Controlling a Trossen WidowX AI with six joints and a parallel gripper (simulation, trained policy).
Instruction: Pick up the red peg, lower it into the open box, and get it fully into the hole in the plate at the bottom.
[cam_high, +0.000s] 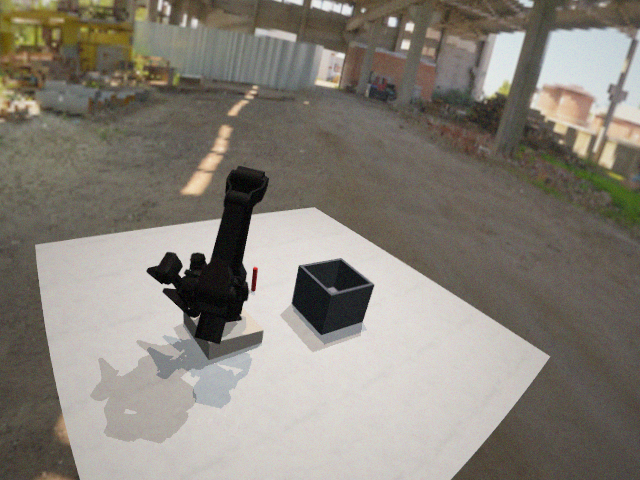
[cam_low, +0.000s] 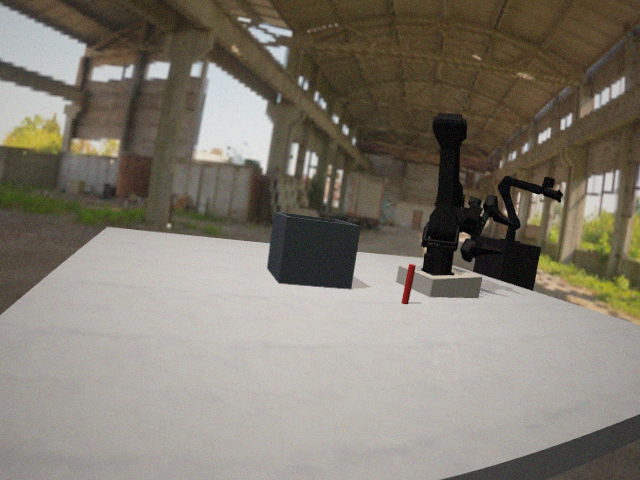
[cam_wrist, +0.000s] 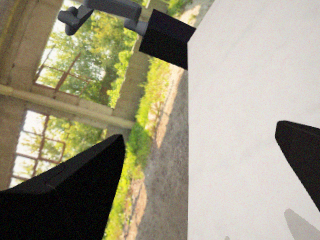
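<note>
Right now the red peg is 330 mm ahead of my gripper tip, 120 mm below it and 110 mm to the left of it. Round my gripper tip: light plate (500 mm ahead, 110 mm below, 70 mm to the right).
</note>
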